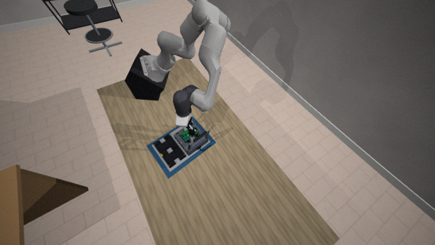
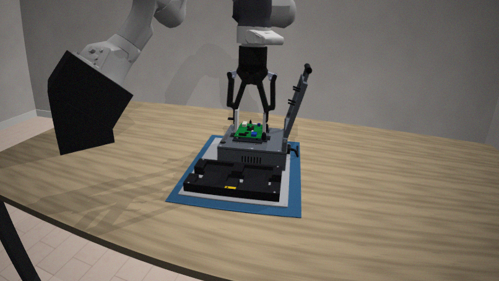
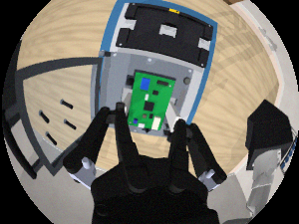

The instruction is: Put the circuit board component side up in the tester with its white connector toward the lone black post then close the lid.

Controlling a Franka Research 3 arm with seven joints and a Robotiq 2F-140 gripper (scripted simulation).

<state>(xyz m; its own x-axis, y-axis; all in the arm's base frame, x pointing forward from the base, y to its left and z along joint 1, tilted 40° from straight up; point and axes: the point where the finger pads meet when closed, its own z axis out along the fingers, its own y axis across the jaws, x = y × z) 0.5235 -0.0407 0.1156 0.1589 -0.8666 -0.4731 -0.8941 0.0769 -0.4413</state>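
My hand is 20 mm above the green circuit board. Round my hand: tester lid (120 mm ahead, 20 mm to the left, 80 mm above).
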